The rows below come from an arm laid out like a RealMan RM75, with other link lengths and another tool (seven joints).
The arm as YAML. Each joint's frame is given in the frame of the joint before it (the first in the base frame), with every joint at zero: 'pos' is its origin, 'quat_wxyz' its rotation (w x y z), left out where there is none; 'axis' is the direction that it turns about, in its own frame. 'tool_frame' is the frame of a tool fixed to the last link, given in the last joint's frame.
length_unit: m
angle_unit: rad
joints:
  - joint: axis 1
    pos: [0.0, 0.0, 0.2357]
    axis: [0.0, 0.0, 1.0]
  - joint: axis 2
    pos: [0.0, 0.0, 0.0]
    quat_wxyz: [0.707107, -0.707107, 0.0, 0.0]
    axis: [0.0, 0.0, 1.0]
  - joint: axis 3
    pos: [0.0, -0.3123, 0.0]
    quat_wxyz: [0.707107, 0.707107, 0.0, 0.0]
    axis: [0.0, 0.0, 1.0]
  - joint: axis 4
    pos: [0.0, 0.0, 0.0]
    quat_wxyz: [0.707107, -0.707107, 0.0, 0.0]
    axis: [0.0, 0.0, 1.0]
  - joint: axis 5
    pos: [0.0, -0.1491, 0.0]
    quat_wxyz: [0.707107, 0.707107, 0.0, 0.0]
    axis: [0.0, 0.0, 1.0]
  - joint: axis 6
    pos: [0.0, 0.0, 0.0]
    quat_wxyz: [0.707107, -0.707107, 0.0, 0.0]
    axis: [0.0, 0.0, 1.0]
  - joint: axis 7
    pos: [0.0, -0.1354, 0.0]
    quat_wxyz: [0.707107, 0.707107, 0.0, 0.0]
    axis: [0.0, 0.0, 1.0]
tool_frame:
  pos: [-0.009, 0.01, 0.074]
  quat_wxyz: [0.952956, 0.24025, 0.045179, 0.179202]
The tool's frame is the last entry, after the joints.
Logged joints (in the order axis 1, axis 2, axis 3, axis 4, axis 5, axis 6, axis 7), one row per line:
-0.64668, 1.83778, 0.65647, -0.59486, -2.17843, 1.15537, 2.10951
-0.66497, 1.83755, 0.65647, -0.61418, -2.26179, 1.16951, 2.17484
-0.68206, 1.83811, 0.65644, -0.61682, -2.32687, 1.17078, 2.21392
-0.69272, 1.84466, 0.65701, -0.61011, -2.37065, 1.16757, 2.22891
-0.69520, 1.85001, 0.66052, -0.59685, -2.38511, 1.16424, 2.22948
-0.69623, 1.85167, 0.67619, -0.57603, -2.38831, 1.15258, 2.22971
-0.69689, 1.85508, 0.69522, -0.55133, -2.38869, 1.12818, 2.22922
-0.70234, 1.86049, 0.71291, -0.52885, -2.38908, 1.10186, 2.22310
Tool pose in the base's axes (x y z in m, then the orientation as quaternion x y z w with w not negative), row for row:
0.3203, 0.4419, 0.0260, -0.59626, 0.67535, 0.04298, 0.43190
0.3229, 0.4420, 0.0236, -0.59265, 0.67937, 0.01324, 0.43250
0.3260, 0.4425, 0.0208, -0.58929, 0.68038, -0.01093, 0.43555
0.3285, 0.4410, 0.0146, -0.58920, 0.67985, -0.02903, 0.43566
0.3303, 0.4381, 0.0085, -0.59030, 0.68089, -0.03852, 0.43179
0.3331, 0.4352, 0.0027, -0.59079, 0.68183, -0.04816, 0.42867
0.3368, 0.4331, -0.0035, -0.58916, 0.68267, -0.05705, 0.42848
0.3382, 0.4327, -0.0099, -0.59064, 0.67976, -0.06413, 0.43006
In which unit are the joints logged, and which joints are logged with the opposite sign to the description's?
The joints are logged in radians. Opposite sign: axis 1, axis 3, axis 6.
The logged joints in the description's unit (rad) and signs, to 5 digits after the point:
0.64668, 1.83778, -0.65647, -0.59486, -2.17843, -1.15537, 2.10951
0.66497, 1.83755, -0.65647, -0.61418, -2.26179, -1.16951, 2.17484
0.68206, 1.83811, -0.65644, -0.61682, -2.32687, -1.17078, 2.21392
0.69272, 1.84466, -0.65701, -0.61011, -2.37065, -1.16757, 2.22891
0.69520, 1.85001, -0.66052, -0.59685, -2.38511, -1.16424, 2.22948
0.69623, 1.85167, -0.67619, -0.57603, -2.38831, -1.15258, 2.22971
0.69689, 1.85508, -0.69522, -0.55133, -2.38869, -1.12818, 2.22922
0.70234, 1.86049, -0.71291, -0.52885, -2.38908, -1.10186, 2.22310

